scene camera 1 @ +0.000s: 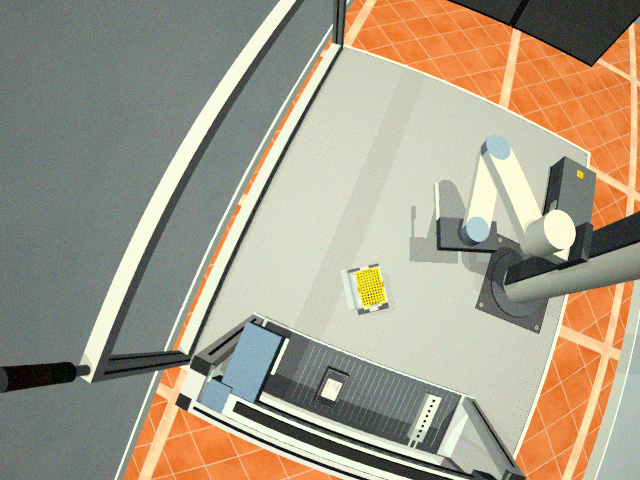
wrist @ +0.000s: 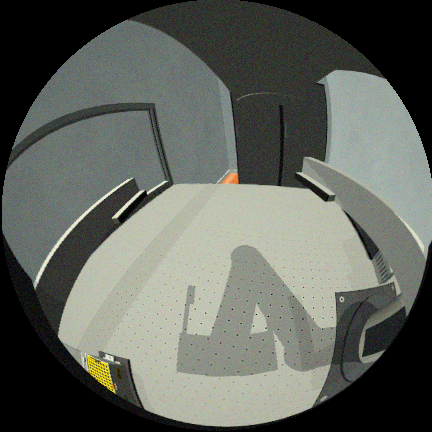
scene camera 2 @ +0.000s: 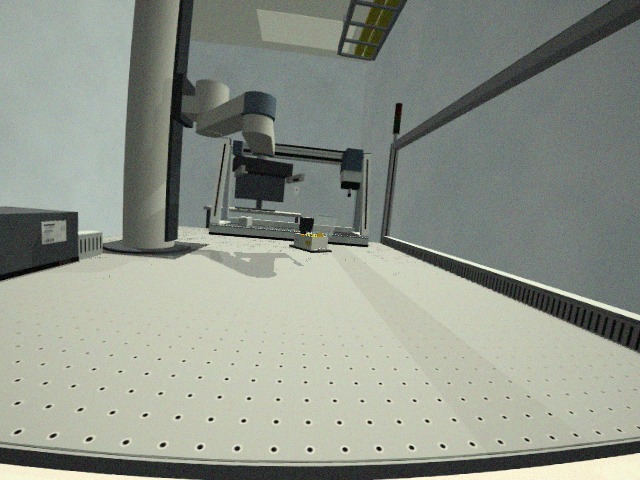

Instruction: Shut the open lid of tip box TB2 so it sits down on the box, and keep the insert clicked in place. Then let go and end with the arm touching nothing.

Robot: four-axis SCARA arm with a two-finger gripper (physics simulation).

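Seen in the pictures: gripper, between the fingertips: (scene camera 1: 460, 187) (wrist: 217, 171) (scene camera 2: 274, 173); arm's base, origin of its link: (scene camera 1: 517, 284) (scene camera 2: 149, 250).
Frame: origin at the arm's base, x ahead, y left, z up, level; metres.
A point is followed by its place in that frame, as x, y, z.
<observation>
Tip box TB2 (scene camera 1: 373, 311) @(0.495, 0.292, 0.021) (scene camera 2: 315, 243) @(0.554, 0.165, 0.047) (wrist: 121, 380) stands on the bench. Its yellow perforated insert (scene camera 1: 370, 286) @(0.540, 0.226, 0.070) (wrist: 101, 372) sits in the top and looks level; whether it is clicked in is too small to tell. The clear lid (scene camera 1: 348, 290) @(0.603, 0.276, 0.156) (scene camera 2: 328, 223) @(0.610, 0.259, 0.126) is open and stands up along the box's far-left side in scene camera 1. My gripper (scene camera 1: 466, 206) (scene camera 2: 268, 175) @(0.400, -0.127, 0.268) (wrist: 217, 171) @(0.400, -0.127, 0.268) is open and empty, high above the bench and well apart from the box and lid. One finger is hidden by the arm in scene camera 1.
A gantry machine (scene camera 1: 361, 439) @(0.395, 0.676, 0.207) (scene camera 2: 219, 228) @(0.101, 0.450, 0.046) with a ribbed dark deck stands beyond the box. The arm's column (scene camera 1: 578, 276) @(0.043, 0.062, 0.461) (scene camera 2: 147, 129) @(0.021, -0.072, 0.366) stands on the right in scene camera 1, beside a dark controller box (scene camera 1: 573, 198) @(-0.103, -0.378, 0.128) (scene camera 2: 31, 240) @(-0.035, -0.366, 0.076). A rail (scene camera 1: 263, 198) @(0.998, 0.073, 0.014) runs along the opposite bench edge.
</observation>
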